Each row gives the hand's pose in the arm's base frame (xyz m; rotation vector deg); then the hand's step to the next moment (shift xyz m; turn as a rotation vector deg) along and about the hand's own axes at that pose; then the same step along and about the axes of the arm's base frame.
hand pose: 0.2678 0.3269 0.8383 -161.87 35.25 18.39
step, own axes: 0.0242 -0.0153 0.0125 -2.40 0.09 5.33
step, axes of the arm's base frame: 0.0260 0.0077 -0.0154 -3.04 2.27 -4.45
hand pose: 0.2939 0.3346 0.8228 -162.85 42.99 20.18
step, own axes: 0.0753 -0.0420 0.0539 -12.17 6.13 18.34
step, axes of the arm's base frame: 0.0750 0.0138 -0.0673 -16.69 4.63 -14.91
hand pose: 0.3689 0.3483 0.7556 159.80 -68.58 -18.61
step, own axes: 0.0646 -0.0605 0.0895 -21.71 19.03 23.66
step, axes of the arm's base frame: 0.0655 -0.0050 -0.1074 -33.40 2.66 -16.44
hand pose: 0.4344 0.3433 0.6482 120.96 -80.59 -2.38
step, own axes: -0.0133 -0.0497 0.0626 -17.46 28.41 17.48
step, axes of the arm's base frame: 0.0142 -0.0042 -0.0797 -37.24 -0.59 -5.54
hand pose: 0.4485 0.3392 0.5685 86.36 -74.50 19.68
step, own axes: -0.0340 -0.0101 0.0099 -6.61 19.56 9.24
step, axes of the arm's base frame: -0.0078 0.0084 -0.0350 -22.55 -0.99 1.41
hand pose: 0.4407 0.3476 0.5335 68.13 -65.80 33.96
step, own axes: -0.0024 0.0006 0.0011 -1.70 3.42 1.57
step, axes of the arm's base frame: -0.0018 -0.0004 -0.0020 -4.12 -0.03 -0.25
